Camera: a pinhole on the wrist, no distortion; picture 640 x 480 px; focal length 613.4 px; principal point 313.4 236.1 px. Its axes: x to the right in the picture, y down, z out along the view. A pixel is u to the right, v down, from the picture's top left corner.
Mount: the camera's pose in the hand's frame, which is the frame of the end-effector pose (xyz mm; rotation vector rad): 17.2 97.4 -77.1 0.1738 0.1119 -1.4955
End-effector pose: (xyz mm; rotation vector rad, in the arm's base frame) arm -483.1 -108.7 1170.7 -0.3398 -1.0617 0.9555
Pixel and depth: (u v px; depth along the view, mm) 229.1 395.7 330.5
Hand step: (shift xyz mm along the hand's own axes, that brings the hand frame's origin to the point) 88.6 86.9 259.8
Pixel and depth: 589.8 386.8 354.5
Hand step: 104.0 -118.7 246.2
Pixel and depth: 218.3 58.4 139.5
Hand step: -29.3 90.3 62.0
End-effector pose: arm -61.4 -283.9 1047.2 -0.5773 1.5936 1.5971
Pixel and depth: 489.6 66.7 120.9
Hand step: -17.5 38.9 33.8
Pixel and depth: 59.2 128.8 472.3
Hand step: -95.2 197.1 418.5
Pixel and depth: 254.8 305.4 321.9
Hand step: 40.5 70.8 246.4
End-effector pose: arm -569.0 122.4 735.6 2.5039 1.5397 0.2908
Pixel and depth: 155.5 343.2 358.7
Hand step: 61.0 126.2 294.9
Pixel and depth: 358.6 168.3 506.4
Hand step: -52.6 -36.0 411.1
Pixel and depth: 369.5 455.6 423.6
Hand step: 157.1 -8.4 339.0
